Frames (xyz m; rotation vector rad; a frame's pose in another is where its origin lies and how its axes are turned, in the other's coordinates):
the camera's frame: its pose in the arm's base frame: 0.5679 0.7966 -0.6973 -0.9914 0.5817 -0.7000
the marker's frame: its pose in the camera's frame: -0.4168 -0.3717 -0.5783 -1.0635 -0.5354 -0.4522
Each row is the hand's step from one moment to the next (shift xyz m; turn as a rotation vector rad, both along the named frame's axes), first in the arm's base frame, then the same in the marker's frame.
Working: the arm's base frame: its pose in the marker's frame: 0.5314 0.0162 -0.7189 2.2653 -0.2154 0.4484

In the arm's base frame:
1: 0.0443 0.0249 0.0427 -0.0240 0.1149 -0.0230
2: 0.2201 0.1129 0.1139 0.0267 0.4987 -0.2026
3: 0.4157 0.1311 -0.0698 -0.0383 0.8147 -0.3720
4: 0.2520 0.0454 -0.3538 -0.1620 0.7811 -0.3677
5: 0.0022 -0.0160 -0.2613 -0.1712 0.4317 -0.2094
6: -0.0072 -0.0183 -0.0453 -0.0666 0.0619 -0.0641
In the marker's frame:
1: 0.0442 -0.0489 0.0078 -0.0617 -0.0591 0.0837
2: 0.1983 -0.1625 0.0918 -0.1725 -0.1813 0.4773
3: 0.3276 -0.0398 0.2932 -0.3677 -0.2648 0.7735
4: 0.1310 0.2309 0.3468 -0.4709 -0.2443 0.7001
5: -0.0584 0.2055 0.1513 -0.3371 -0.1295 0.3593
6: -0.0126 0.0461 0.0127 -0.0956 0.0073 0.0564

